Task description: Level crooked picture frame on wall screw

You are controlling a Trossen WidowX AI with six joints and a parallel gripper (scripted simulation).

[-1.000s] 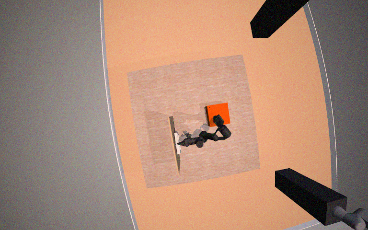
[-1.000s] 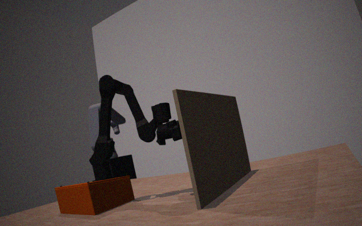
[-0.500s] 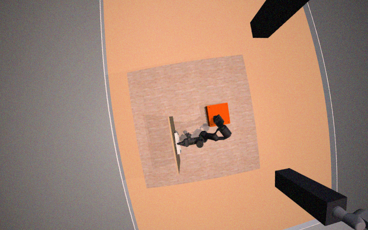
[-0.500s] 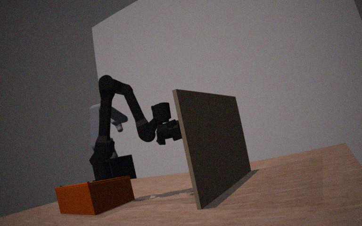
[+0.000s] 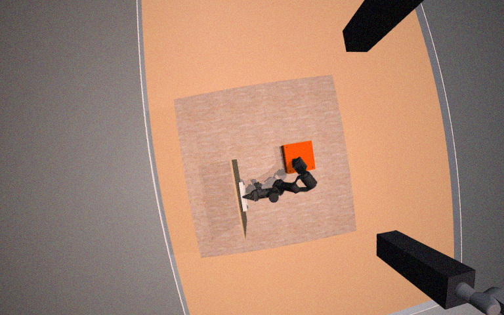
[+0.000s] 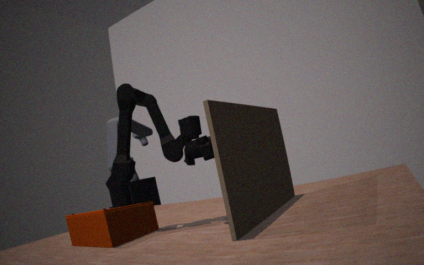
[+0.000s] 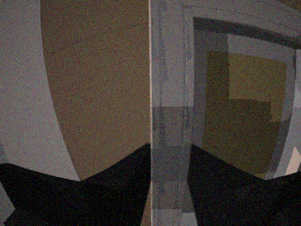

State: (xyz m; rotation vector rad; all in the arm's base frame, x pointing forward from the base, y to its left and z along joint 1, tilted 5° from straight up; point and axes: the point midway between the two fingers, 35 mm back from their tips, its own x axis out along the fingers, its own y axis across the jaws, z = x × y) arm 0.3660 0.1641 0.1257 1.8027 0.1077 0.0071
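My gripper tip is now 50 mm above the picture frame and 10 mm to the right of it. Also, from my gripper tip: wall panel (70 mm below, 20 mm ahead).
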